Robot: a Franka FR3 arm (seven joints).
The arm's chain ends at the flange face. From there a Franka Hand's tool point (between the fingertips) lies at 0.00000 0.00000 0.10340 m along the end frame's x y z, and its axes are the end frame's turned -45 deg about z.
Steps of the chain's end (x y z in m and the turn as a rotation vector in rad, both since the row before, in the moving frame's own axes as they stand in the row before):
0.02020 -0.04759 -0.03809 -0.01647 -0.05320 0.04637
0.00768 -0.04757 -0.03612 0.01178 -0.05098 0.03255
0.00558 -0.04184 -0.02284 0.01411 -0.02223 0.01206
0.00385 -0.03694 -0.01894 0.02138 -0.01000 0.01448
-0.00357 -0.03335 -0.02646 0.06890 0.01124 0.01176
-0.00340 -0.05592 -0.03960 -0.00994 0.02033 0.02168
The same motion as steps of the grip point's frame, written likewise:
0.04291 -0.02217 -0.03825 0.02597 -0.04926 0.04637
0.03628 -0.03284 -0.03626 0.04438 -0.02772 0.03255
0.03295 -0.02830 -0.02288 0.02570 -0.00574 0.01206
0.02969 -0.02569 -0.01897 0.02219 0.00805 0.01448
0.02694 -0.03028 -0.02671 0.04077 0.05667 0.01176
0.03787 -0.03972 -0.03963 -0.02140 0.00735 0.02168

